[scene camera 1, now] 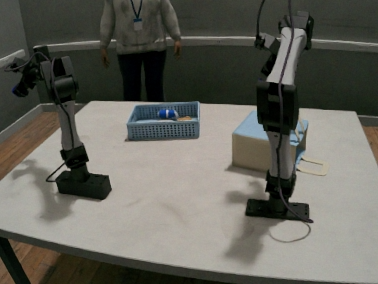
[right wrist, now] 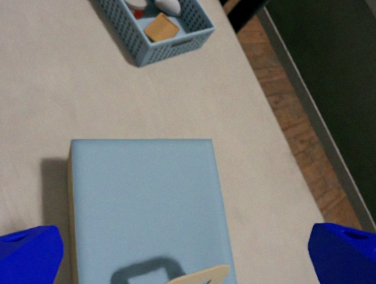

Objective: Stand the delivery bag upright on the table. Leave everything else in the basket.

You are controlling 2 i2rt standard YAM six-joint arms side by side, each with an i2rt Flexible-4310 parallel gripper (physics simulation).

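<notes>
The delivery bag [scene camera 1: 249, 151] [right wrist: 145, 195] lies on its side on the table, with a light blue face up and a cream side toward the scene camera. One handle extends to the right of the bag in the scene view; another stands up near that end and casts a shadow on the blue face in the right wrist view. My right gripper [right wrist: 185, 236] is open above the bag, one blue finger on each side of it in the picture, with nothing between them. My left gripper [scene camera 1: 17, 92] is raised at the far left, far from the bag; its fingers are too small to judge.
A blue basket [scene camera 1: 164, 132] [right wrist: 172, 49] stands at the back, left of the bag in the scene view. It holds a blue-and-white item [scene camera 1: 168, 114], a tan block [right wrist: 161, 28] and other small things. A person [scene camera 1: 139, 35] stands behind the table.
</notes>
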